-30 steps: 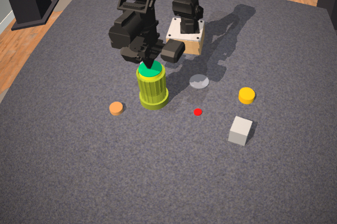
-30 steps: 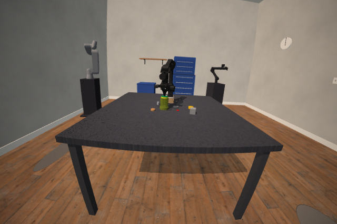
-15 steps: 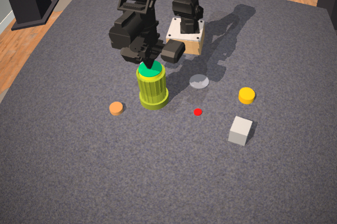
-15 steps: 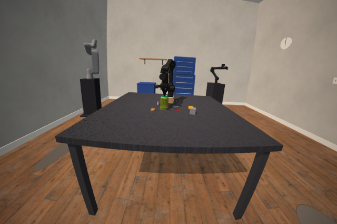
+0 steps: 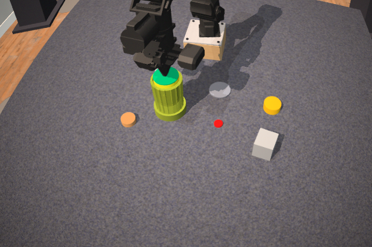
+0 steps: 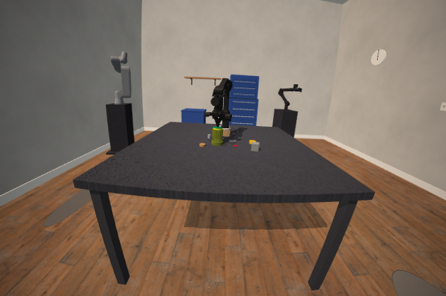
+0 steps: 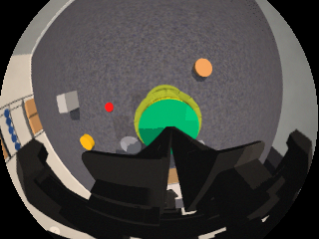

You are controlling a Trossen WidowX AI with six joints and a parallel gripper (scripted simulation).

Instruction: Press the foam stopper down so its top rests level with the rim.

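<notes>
Now: hand 5 cm above the green foam stopper. From my hand the other things lie so: red dot (6 cm ahead, 12 cm to the left, 16 cm below); grey disc (6 cm behind, 13 cm to the left, 16 cm below); orange disc (4 cm ahead, 11 cm to the right, 15 cm below).
</notes>
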